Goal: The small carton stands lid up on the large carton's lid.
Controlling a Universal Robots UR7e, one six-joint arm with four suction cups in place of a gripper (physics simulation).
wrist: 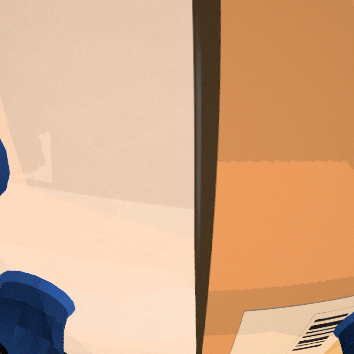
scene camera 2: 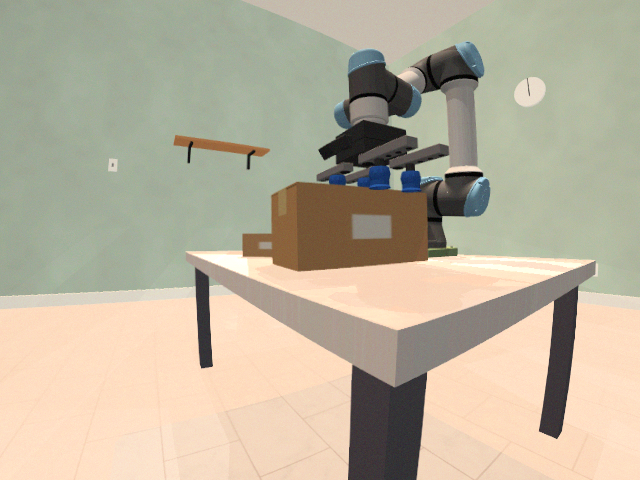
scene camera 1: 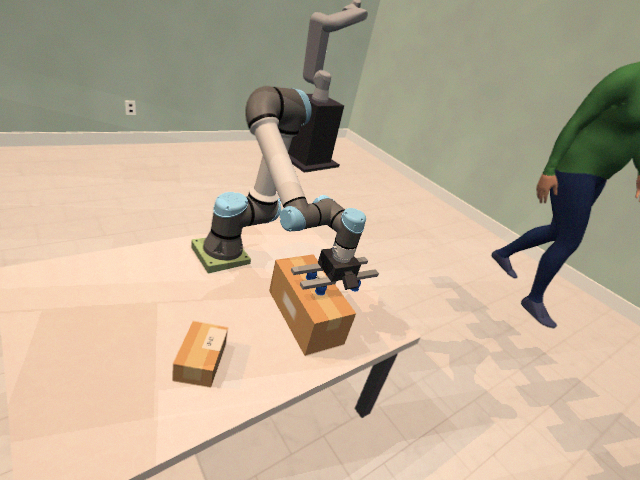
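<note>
The large brown carton stands lid up on the table, near its right edge. My suction gripper sits on the lid's right side. Some blue cups press on the lid, and the others hang past the carton's edge over the table. A blue cup shows at the lower left of the wrist view. The small carton lies lid up on the table to the left, apart from the large one.
The arm's base stands on a green plate behind the cartons. A person in a green top walks on the floor to the right of the table. A dark stand is by the back wall. A wall shelf hangs far off.
</note>
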